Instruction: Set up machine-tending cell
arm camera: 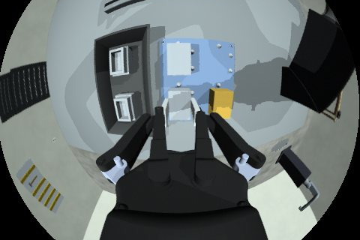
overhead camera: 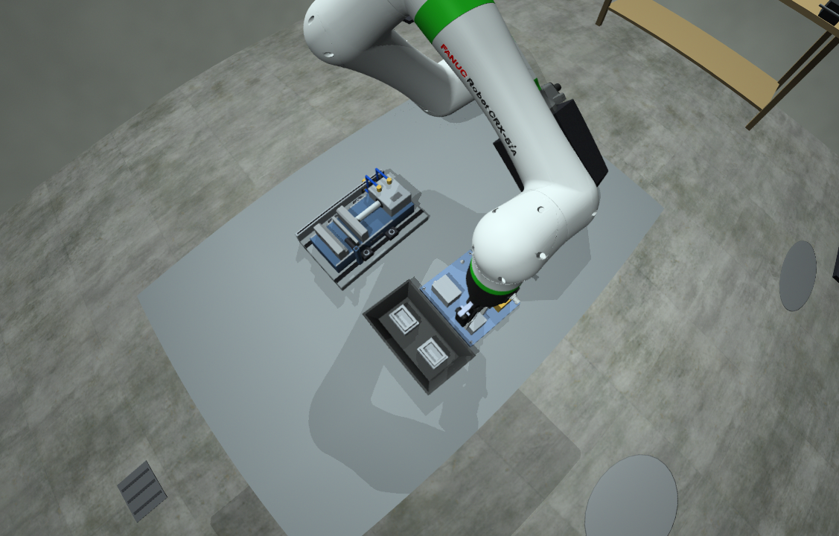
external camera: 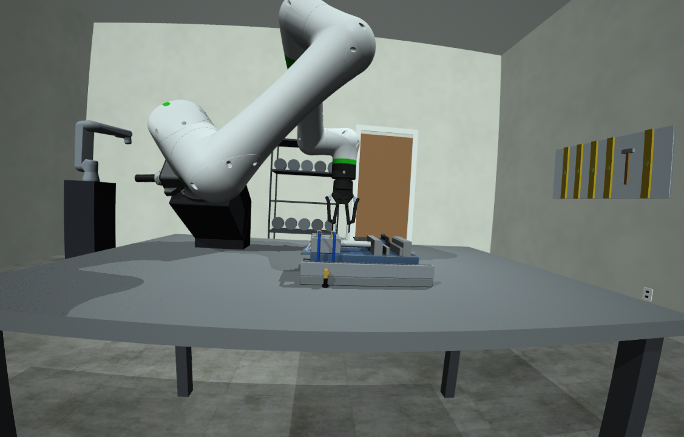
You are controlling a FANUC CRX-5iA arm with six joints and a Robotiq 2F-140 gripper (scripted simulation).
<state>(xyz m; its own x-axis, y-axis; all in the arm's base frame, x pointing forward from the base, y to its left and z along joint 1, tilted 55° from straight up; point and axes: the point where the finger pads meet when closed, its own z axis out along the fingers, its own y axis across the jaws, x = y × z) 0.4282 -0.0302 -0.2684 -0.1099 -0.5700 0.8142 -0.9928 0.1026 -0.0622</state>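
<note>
Right now the brass blank is 9 cm behind my hand, 4 cm below it and 1 cm to the left of it. The rest, counted from my hand: aluminium blank: 4 cm below; vise: 36 cm to the right, 2 cm below, 1 cm ahead.
</note>
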